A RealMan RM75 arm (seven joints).
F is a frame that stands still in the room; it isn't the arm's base.
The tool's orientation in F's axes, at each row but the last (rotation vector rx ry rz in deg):
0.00, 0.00, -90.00
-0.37, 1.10, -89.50
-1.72, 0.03, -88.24
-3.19, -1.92, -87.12
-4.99, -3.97, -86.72
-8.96, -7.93, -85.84
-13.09, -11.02, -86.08
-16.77, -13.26, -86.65
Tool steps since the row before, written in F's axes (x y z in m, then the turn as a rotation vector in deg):
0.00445, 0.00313, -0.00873, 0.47, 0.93, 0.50
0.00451, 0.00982, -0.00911, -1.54, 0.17, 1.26
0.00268, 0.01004, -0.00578, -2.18, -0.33, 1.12
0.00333, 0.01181, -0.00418, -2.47, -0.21, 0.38
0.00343, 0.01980, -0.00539, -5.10, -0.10, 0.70
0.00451, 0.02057, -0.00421, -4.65, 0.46, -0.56
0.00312, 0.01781, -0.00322, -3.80, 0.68, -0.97
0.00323, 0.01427, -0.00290, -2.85, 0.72, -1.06
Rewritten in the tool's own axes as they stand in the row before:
-0.00313, 0.00445, -0.00873, -0.93, 0.47, 0.50
-0.00971, 0.00474, -0.00911, -0.19, -1.56, 1.23
-0.01006, 0.00310, -0.00553, 0.28, -2.21, 1.07
-0.01185, 0.00397, -0.00345, 0.11, -2.48, 0.34
-0.02001, 0.00459, -0.00334, -0.12, -5.11, 0.64
-0.02064, 0.00593, -0.00023, -0.87, -4.60, -0.49
-0.01780, 0.00418, 0.00171, -1.14, -3.73, -0.81
-0.01426, 0.00385, 0.00208, -1.16, -2.77, -0.85

